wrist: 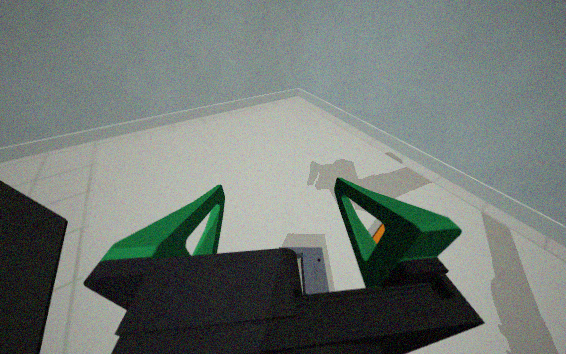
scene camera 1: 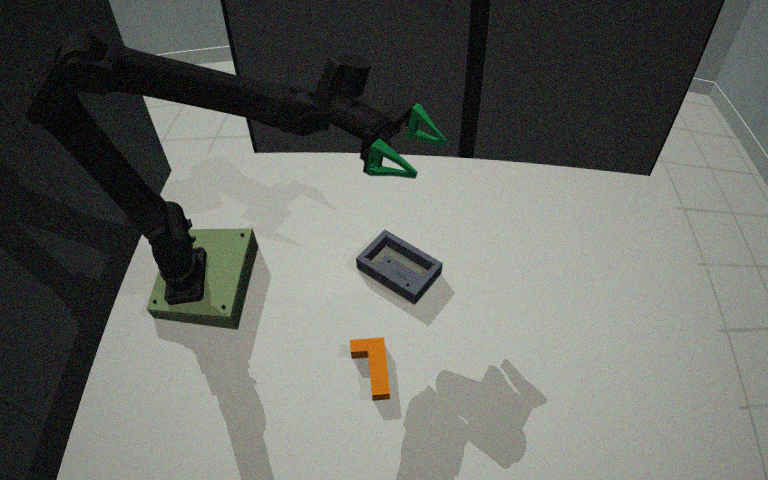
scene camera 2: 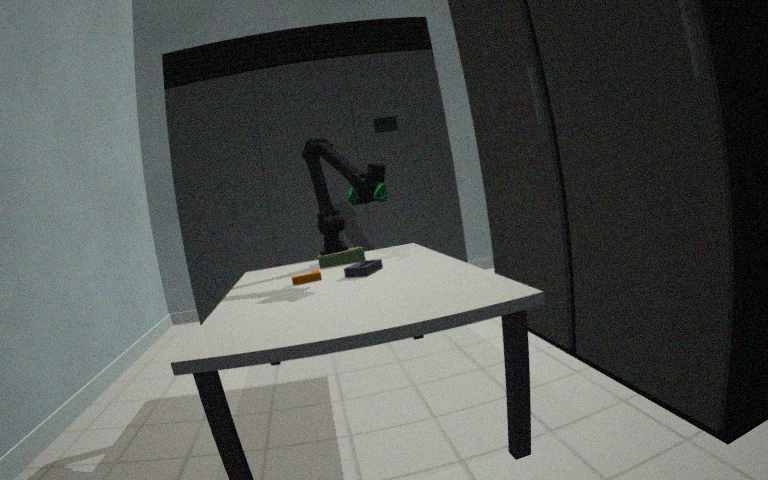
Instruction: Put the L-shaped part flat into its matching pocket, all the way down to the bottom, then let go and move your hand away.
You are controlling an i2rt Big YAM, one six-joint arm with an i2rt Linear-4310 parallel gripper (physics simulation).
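Places are measured from the arm's base along level axes (x ahead, y left, z up), in centimetres.
Where they show: gripper, fingertip midpoint: (wrist: 280, 186) (scene camera 1: 431, 158) (scene camera 2: 361, 198); arm's base, origin of the base link: (scene camera 1: 187, 277) (scene camera 2: 334, 252).
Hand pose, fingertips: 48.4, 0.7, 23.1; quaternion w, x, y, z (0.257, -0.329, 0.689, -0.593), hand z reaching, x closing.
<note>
Each offset is from my fingertips to the top centre of the thing, as dx, dy, dz. Level surfaces: height alone.
The orange L-shaped part @[-13.6, -22.5, -24.7] (scene camera 1: 378, 367) (scene camera 2: 306, 277) (wrist: 379, 233) appears to lie flat on the table, apart from the pocket block and nearer the front in scene camera 1. Its short leg points left there; in the wrist view a small piece shows through the right finger. The dark grey-blue pocket block @[-5.3, -1.6, -24.0] (scene camera 1: 397, 274) (scene camera 2: 363, 269) (wrist: 314, 270) sits upright on the table, its recess without the part. My gripper (scene camera 1: 430, 159) (scene camera 2: 367, 195) (wrist: 280, 186) has green fingers, spread wide open and empty. It hangs high above the table, well above the block and away from the part.
The green base plate (scene camera 1: 226, 266) (scene camera 2: 342, 257) of the arm stands left of the block in scene camera 1. Dark cabinet panels (scene camera 1: 351, 33) (scene camera 2: 634, 169) rise beyond the table @[dz -27.7] (scene camera 1: 538, 271) (scene camera 2: 396, 305). Arm shadows fall across the table top.
</note>
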